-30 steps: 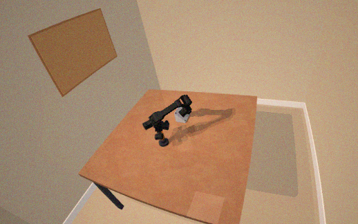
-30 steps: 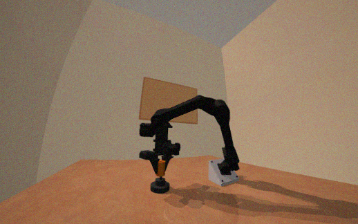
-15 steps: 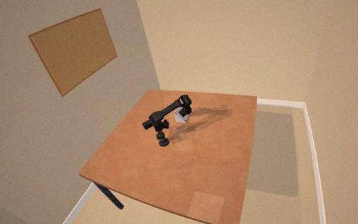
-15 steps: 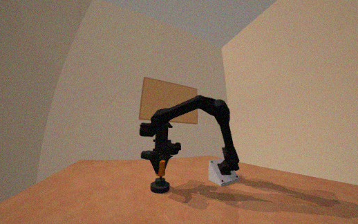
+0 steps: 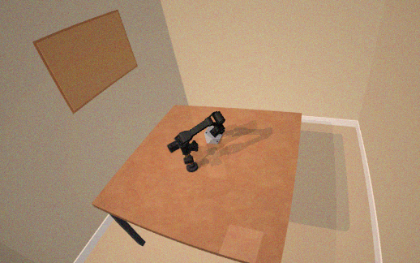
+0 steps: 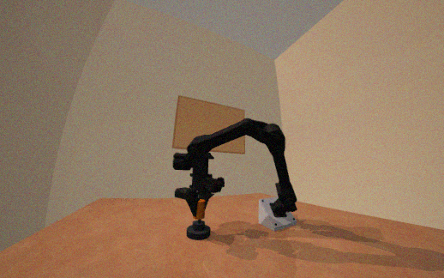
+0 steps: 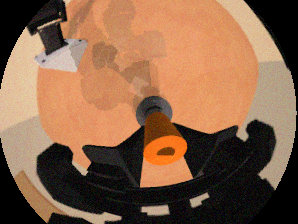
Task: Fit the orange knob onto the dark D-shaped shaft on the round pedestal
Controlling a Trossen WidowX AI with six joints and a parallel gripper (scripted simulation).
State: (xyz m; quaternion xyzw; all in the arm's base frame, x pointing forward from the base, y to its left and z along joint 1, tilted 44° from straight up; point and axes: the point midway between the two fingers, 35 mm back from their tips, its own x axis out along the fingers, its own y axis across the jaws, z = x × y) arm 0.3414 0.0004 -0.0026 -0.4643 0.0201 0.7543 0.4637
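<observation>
Now: the orange knob 2 cm above my gripper tip. Round my gripper tip: round dark pedestal 4 cm below.
</observation>
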